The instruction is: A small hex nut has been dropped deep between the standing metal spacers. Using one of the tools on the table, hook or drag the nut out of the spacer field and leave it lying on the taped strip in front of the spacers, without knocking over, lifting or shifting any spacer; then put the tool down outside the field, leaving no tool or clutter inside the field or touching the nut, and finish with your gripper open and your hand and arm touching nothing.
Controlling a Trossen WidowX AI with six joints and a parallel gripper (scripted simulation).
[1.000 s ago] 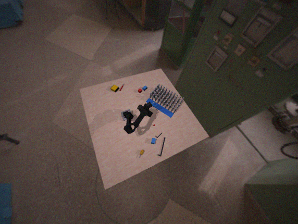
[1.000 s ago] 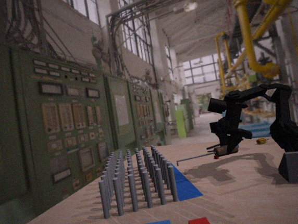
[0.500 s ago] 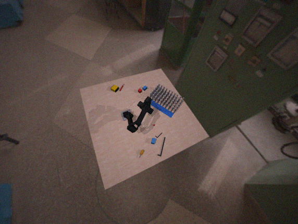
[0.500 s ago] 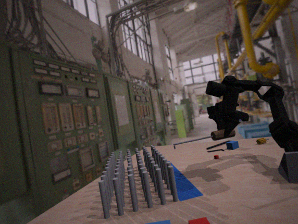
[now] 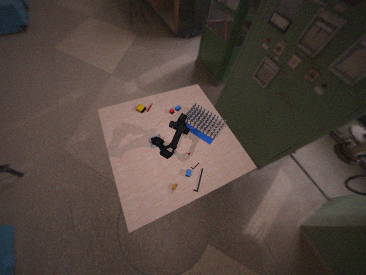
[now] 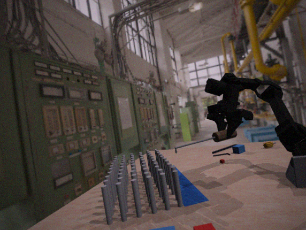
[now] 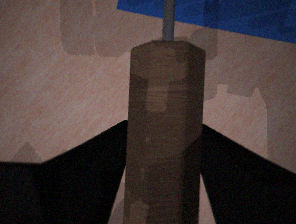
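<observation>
The red cube lies 70 mm ahead of my gripper tip, 340 mm to the left of it and 140 mm below it. Also, from my gripper tip: yellow scraper: 260 mm behind, 450 mm to the right, 150 mm below; yellow block: 240 mm behind, 510 mm to the left, 140 mm below; blue taped strip: 210 mm ahead, 10 mm to the right, 160 mm below.
</observation>
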